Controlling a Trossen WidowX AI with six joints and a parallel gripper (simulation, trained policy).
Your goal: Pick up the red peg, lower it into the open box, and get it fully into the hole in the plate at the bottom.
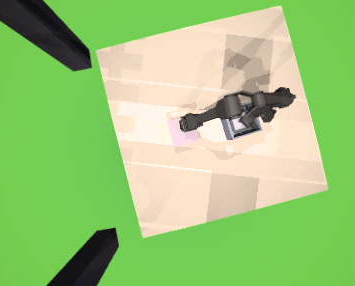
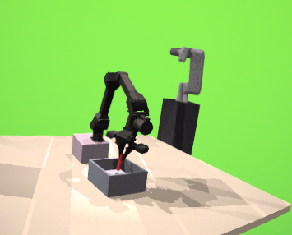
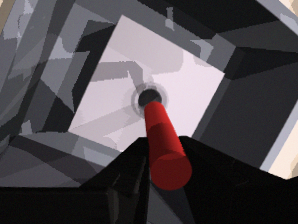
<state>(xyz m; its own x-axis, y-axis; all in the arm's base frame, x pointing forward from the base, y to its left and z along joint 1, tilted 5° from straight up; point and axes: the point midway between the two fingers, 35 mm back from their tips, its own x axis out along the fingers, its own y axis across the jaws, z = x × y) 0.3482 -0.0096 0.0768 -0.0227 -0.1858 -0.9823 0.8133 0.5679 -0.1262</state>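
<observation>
My gripper tip is 10 mm above the red peg. From my gripper tip the other things lie so: grey box (100 mm below, 10 mm to the right).
</observation>
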